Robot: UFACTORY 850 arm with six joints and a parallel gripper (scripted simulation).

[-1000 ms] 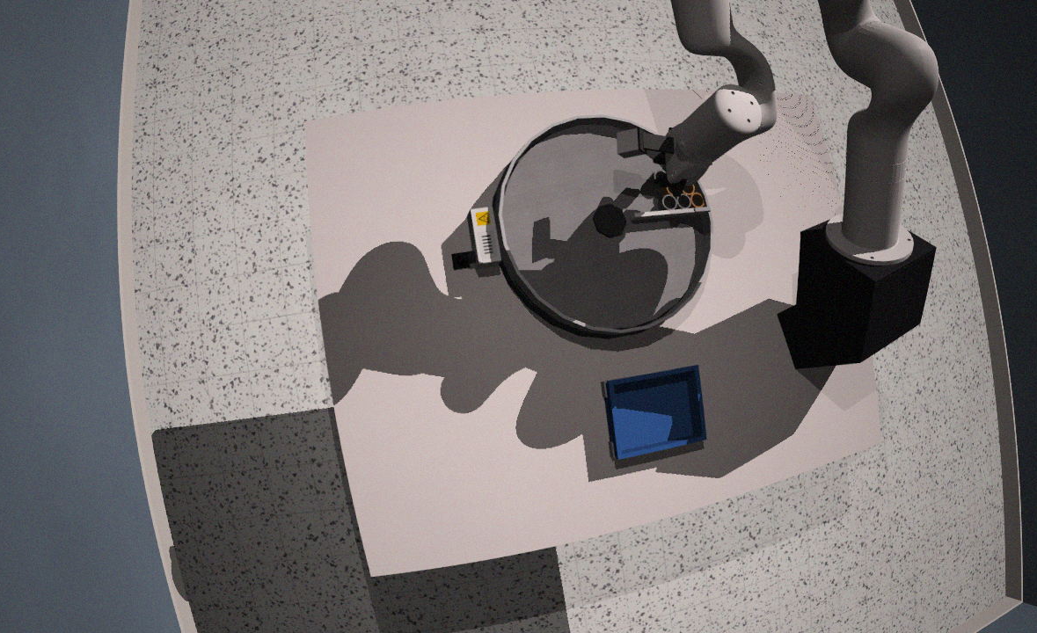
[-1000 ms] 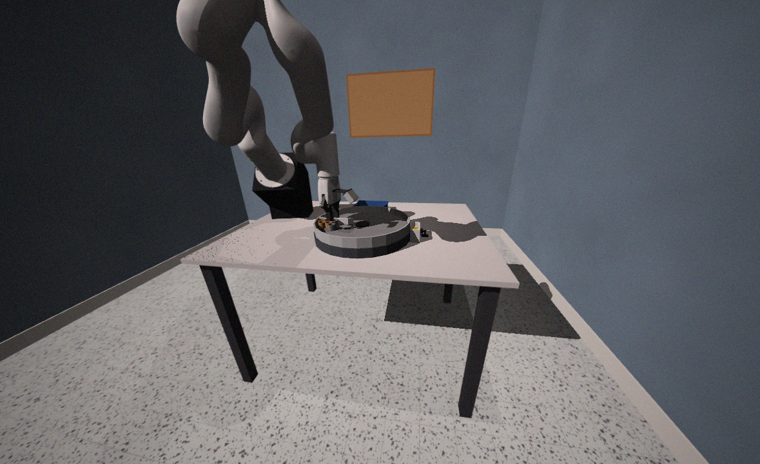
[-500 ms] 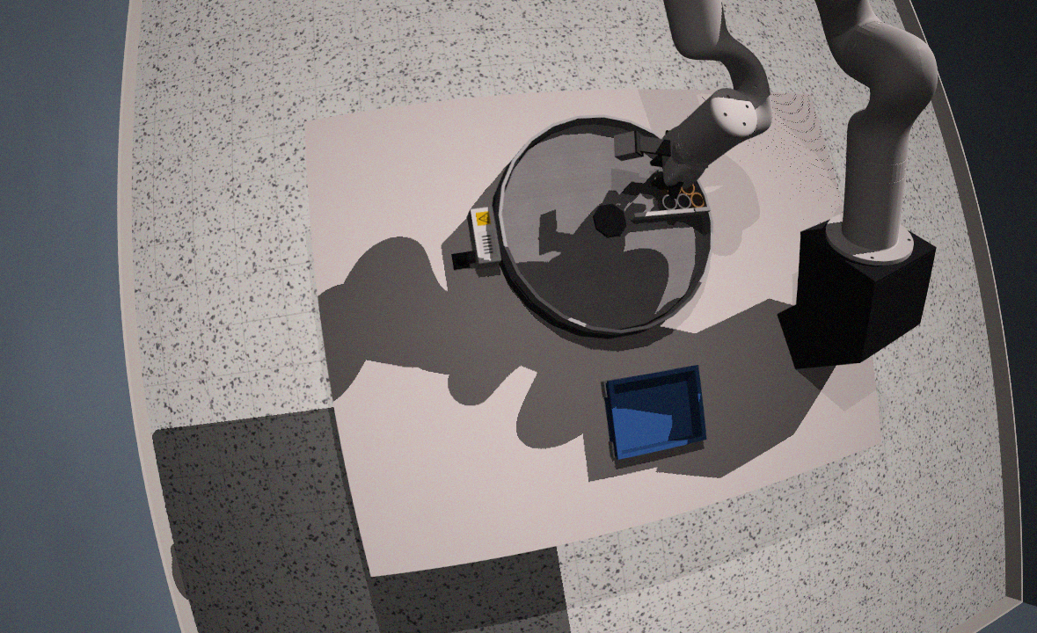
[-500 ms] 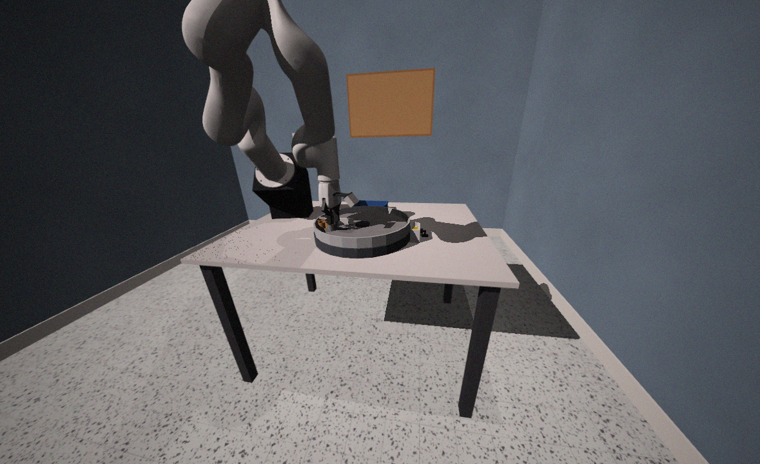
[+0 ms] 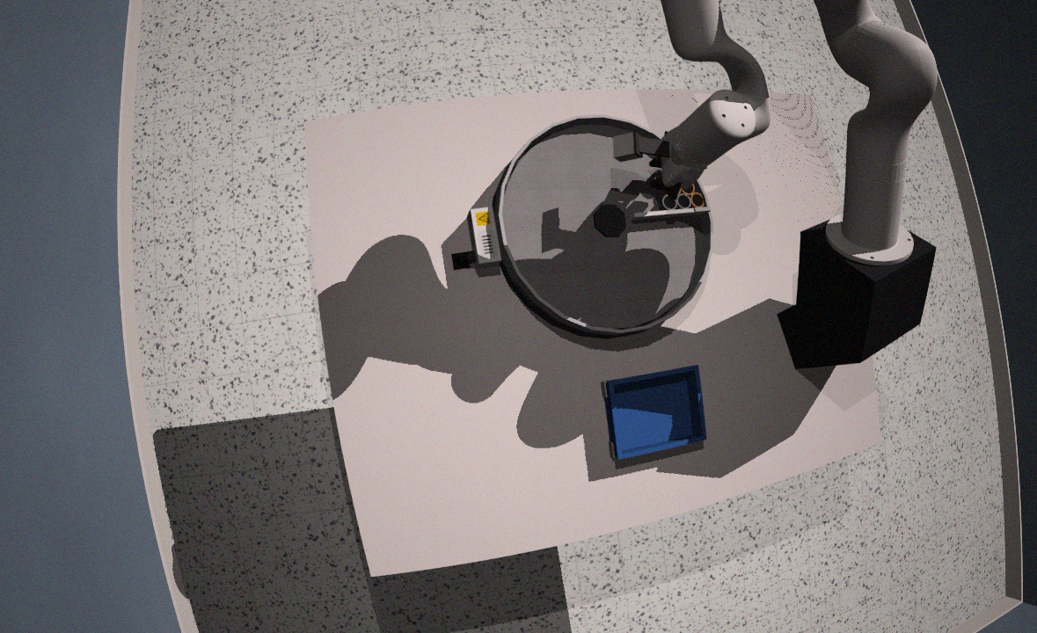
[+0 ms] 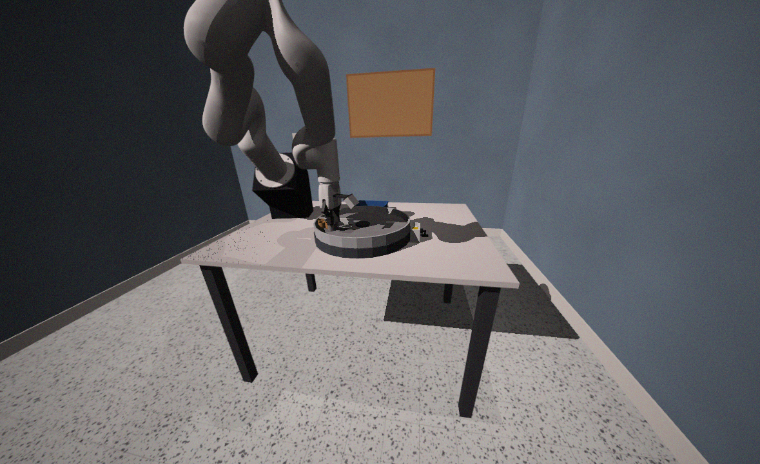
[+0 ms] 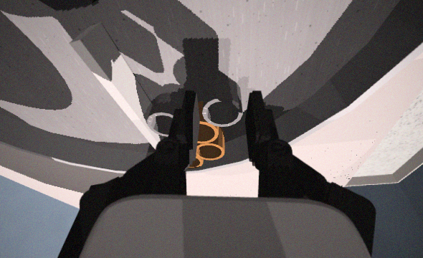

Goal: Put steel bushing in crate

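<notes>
Right now my hand is 16 cm short of the blue crate, 42 cm to the right of it and 8 cm above it. From my hand the other things lie so: grey turning table (12 cm ahead, 5 cm to the left, 5 cm below).
</notes>
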